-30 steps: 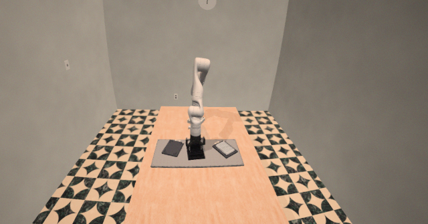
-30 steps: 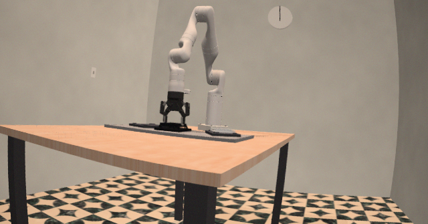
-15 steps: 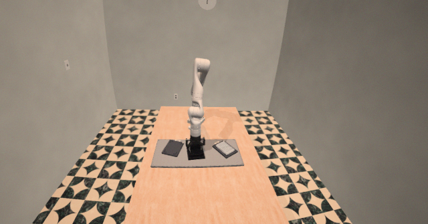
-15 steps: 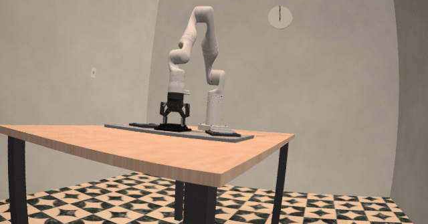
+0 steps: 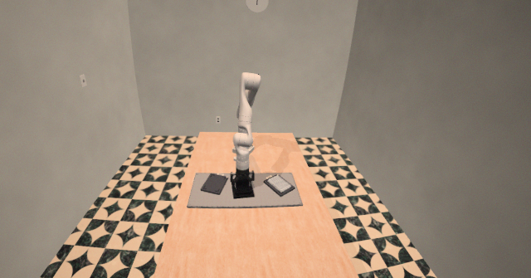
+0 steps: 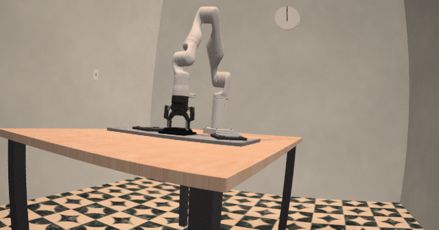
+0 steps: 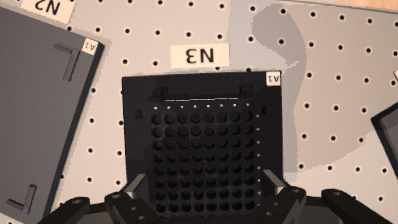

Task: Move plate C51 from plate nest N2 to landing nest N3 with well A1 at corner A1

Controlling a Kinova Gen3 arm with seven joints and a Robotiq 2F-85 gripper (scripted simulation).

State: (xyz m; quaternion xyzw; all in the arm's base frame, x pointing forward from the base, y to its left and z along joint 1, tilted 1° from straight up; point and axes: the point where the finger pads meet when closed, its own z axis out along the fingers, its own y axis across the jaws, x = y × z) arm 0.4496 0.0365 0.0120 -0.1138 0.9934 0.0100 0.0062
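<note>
Right now the plate C51 is 1 cm below my hand. Round my hand: landing nest N3 (2 cm below); then N3 label (9 cm behind, 2 cm to the right, 3 cm below); then A1 corner mark (9 cm behind, 4 cm to the left, 2 cm below).
</note>
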